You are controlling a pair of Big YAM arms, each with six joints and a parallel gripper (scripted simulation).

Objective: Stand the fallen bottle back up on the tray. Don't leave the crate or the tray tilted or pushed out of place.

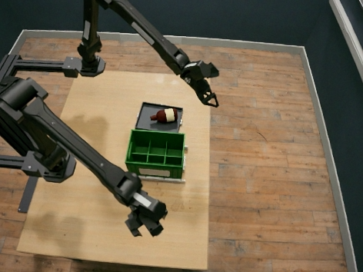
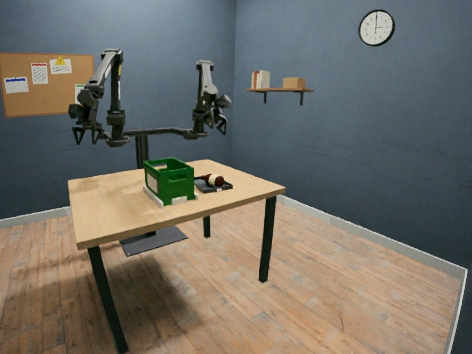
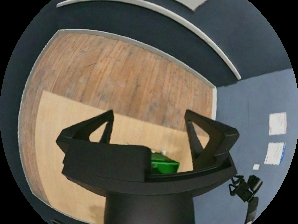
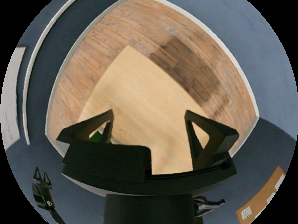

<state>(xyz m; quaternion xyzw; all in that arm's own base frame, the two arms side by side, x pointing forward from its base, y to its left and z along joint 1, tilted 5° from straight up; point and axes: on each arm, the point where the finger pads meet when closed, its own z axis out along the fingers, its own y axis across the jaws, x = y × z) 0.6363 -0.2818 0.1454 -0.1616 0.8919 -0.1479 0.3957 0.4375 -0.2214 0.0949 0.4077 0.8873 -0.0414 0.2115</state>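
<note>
My left gripper is now 360 mm above the tray, 270 mm past it and 120 mm to the right of it. Also, from my left hand: bottle 330 mm below, 250 mm behind, 120 mm to the left; then green crate 290 mm below, 250 mm behind, 160 mm to the right.
</note>
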